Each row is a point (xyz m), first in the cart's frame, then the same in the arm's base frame.
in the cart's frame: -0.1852 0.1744 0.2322
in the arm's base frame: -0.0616 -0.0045 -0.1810
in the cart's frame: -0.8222 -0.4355 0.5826
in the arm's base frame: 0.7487 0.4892 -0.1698
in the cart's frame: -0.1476 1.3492 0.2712
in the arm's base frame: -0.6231 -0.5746 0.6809
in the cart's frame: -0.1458 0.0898 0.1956
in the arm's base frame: -0.0559 0.0160 -0.2789
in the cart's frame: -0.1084 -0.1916 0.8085
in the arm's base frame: -0.0151 0.6808 -0.1668
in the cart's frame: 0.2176 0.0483 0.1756
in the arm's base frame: -0.3594 0.0867 -0.4715
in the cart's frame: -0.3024 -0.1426 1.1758
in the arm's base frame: 0.1050 0.9271 0.1493
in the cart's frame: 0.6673 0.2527 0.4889
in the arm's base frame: -0.8776 0.3239 -0.3398
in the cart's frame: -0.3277 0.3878 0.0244
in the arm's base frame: -0.0125 -0.3146 -0.0789
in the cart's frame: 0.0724 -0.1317 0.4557
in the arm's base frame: -0.1732 0.3878 -0.3901
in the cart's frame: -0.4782 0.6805 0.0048
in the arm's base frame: -0.0076 -0.5101 0.1865
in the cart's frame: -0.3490 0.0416 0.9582
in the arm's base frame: 0.0825 0.6413 0.1848
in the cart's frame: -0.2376 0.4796 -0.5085
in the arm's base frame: -0.0890 -0.7911 -0.3390
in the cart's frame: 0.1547 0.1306 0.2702
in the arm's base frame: -0.3481 0.1116 -0.3339
